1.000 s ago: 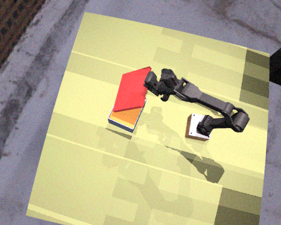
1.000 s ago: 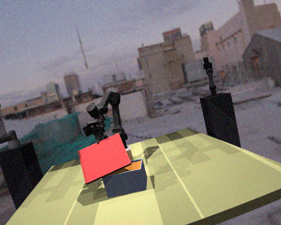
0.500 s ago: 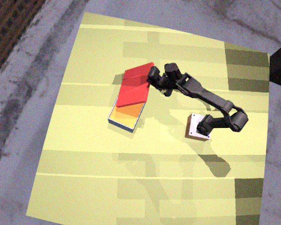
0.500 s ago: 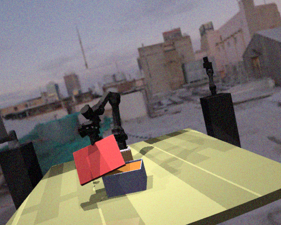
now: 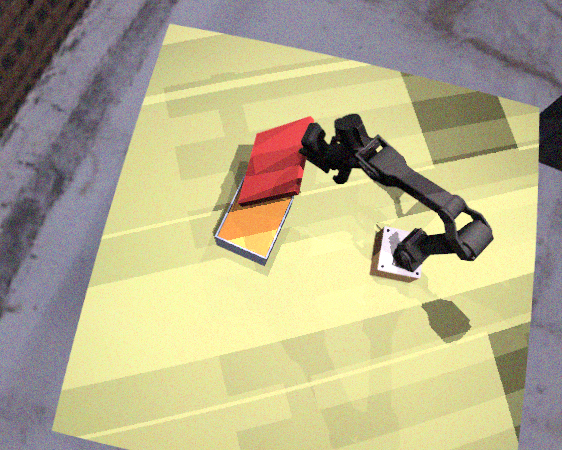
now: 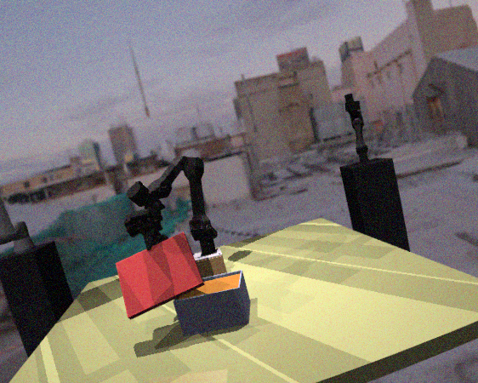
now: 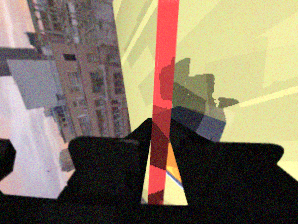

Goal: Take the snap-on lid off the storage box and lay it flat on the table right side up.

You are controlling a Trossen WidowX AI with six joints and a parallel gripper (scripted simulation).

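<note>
My gripper tip is now 60 mm short of the red lid, 20 mm to the right of it and 60 mm above it. The rest, counted from my gripper tip: storage box: 60 mm ahead, 160 mm to the left, 180 mm below.
</note>
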